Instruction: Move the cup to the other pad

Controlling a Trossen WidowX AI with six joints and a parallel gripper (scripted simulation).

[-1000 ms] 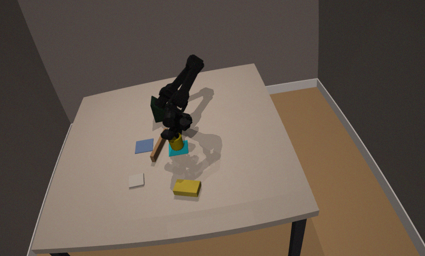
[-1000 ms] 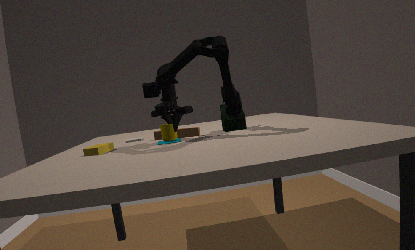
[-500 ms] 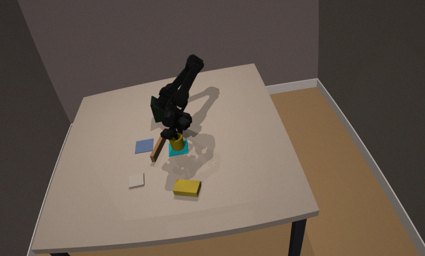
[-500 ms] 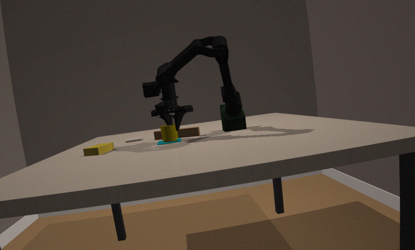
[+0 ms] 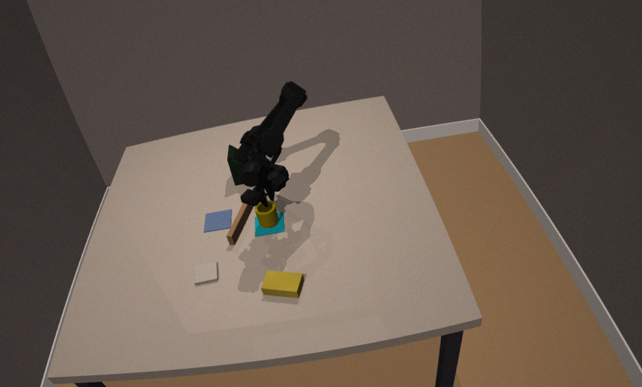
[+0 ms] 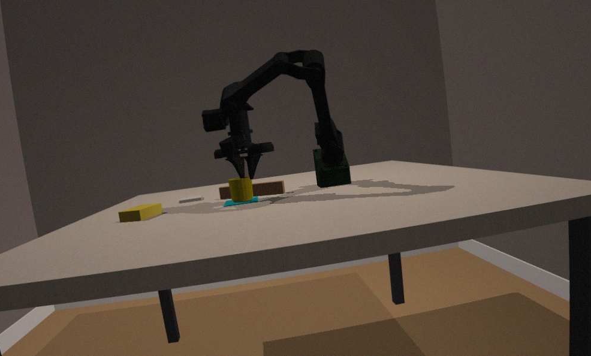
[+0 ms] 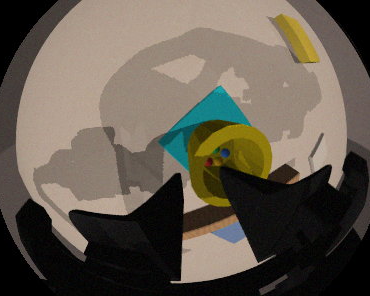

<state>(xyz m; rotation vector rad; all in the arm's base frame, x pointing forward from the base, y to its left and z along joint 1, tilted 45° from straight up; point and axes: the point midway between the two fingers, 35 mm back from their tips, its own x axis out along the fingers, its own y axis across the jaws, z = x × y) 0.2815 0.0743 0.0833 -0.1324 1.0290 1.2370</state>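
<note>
My gripper tip is 2 cm short of the yellow cup, 1 cm to the left of it and 3 cm above it. Round my gripper tip: cyan pad: 3 cm ahead, 1 cm to the right, 7 cm below; wooden bar: 11 cm to the right, 6 cm below; marble: 2 cm ahead, 3 cm to the right, 5 cm below.
</note>
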